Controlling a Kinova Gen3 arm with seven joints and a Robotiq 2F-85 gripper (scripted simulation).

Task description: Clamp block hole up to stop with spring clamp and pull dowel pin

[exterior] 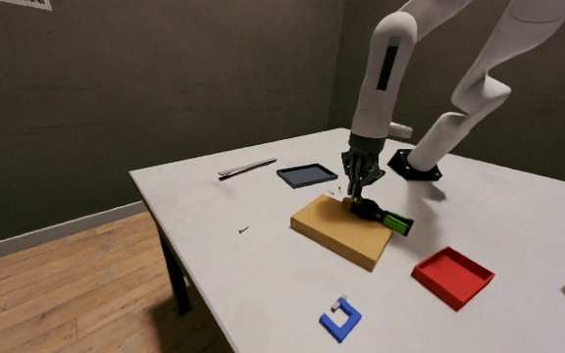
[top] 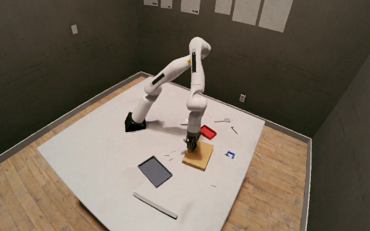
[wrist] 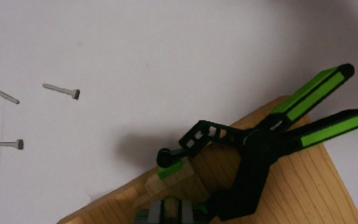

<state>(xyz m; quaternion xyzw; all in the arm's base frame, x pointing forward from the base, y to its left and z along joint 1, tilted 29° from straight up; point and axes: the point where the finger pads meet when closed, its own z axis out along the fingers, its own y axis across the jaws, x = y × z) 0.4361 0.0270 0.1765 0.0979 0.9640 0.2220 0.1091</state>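
Right now the dowel pin is 2 cm below my hand. From my hand the other things lie so: grey tray 5 cm behind, 26 cm to the right, 8 cm below; then red tray 4 cm behind, 22 cm to the left, 8 cm below; then small wooden block 5 cm below.
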